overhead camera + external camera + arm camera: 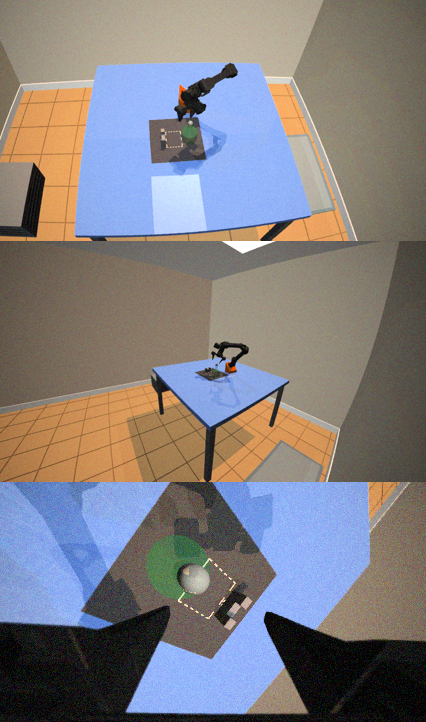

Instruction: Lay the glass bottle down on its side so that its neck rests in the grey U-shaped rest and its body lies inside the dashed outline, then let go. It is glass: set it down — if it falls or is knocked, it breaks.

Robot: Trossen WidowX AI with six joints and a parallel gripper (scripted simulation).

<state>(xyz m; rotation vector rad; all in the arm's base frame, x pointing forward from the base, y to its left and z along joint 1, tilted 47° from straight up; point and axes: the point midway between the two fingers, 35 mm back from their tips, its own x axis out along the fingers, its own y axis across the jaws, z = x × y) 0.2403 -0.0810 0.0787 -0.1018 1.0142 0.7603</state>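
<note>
The glass bottle lies 8 cm below my gripper tip, 3 cm to the left of it and 1 cm ahead of it. The rest, counted from my gripper tip: dark mat: 17 cm below, 5 cm to the right, 2 cm ahead.
</note>
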